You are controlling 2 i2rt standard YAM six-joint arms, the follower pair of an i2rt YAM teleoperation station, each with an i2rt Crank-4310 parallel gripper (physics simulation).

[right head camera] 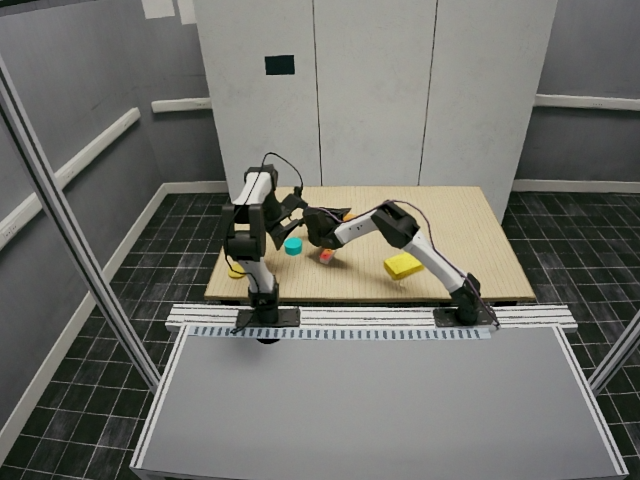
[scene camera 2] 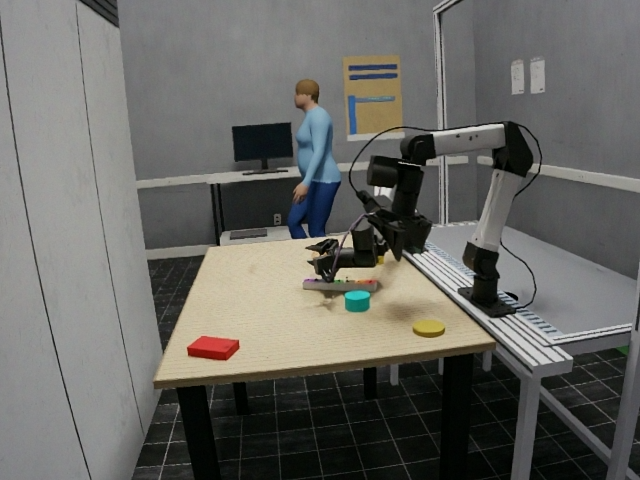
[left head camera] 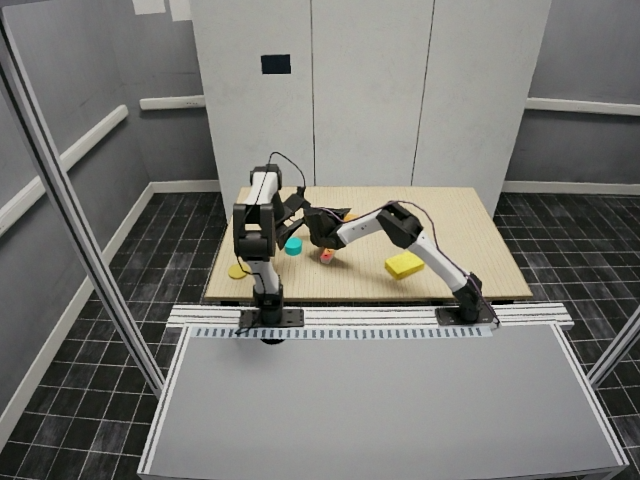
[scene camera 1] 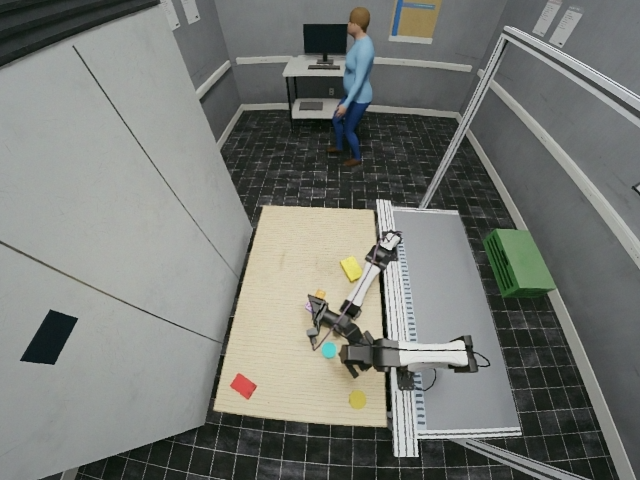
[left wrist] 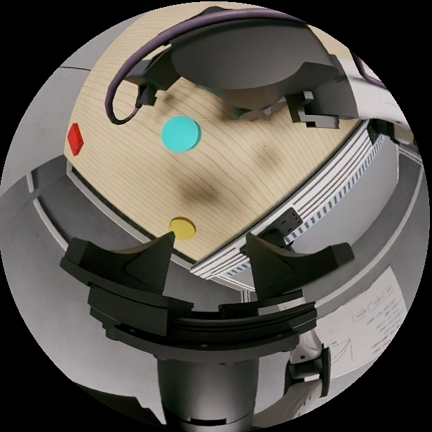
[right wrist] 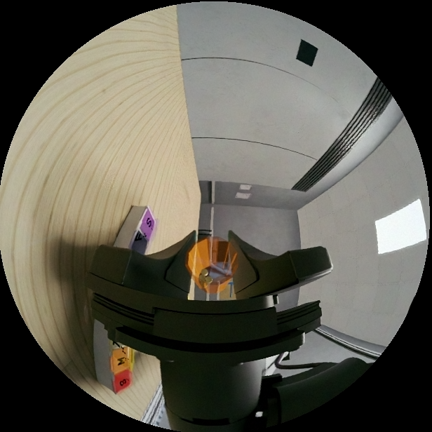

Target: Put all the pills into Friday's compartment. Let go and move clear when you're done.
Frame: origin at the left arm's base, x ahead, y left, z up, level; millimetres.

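Seen in the pictures: left gripper, between the fingertips: (right head camera: pixel 271 242) (scene camera 2: pixel 408 257); right gripper, between the fingertips: (right head camera: pixel 350 212) (scene camera 2: pixel 306 254) (left head camera: pixel 349 212) (scene camera 1: pixel 308 296); left arm's base, origin of its link: (right head camera: pixel 268 319) (scene camera 2: pixel 484 302) (left head camera: pixel 272 319); right arm's base, origin of its link: (right head camera: pixel 465 318) (scene camera 2: pixel 410 247) (left head camera: pixel 466 317).
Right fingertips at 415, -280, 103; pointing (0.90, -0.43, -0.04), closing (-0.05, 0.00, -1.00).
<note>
Offsets run from my right fingertips to a thing's top centre, as dx, dy, dz.
An orange see-through pill bottle @[-44, +13, +24] (left head camera: pixel 351 218) (scene camera 1: pixel 320 293) (scene camera 2: pixel 316 254) (right wrist: pixel 212 257) is gripped between the fingertips of my right gripper, above the table beside the pill organizer. Small yellowish pills (right wrist: pixel 205 276) show inside it. The long pill organizer @[-77, +66, -41] (left head camera: pixel 326 256) (right head camera: pixel 326 256) (scene camera 2: pixel 338 286) (right wrist: pixel 120 365) lies on the table with coloured, lettered lids. The right wrist view shows its purple S end and the F marking next to it; the fingers hide its middle, and I cannot tell clearly how Friday's lid stands. My left gripper (left wrist: pixel 210 233) is open and empty, high above the table, left of the right gripper.
A teal cylinder @[-93, +216, -61] (left head camera: pixel 293 246) (scene camera 1: pixel 328 350) (scene camera 2: pixel 357 300) (left wrist: pixel 181 133) stands near the organizer. A yellow disc @[-207, +408, -83] (scene camera 1: pixel 357 399) (scene camera 2: pixel 428 328), a red block @[+262, +369, -75] (scene camera 1: pixel 243 385) (scene camera 2: pixel 212 347) and a yellow sponge @[-213, -173, -62] (left head camera: pixel 404 265) (scene camera 1: pixel 351 268) lie farther off. The two arms are close together.
</note>
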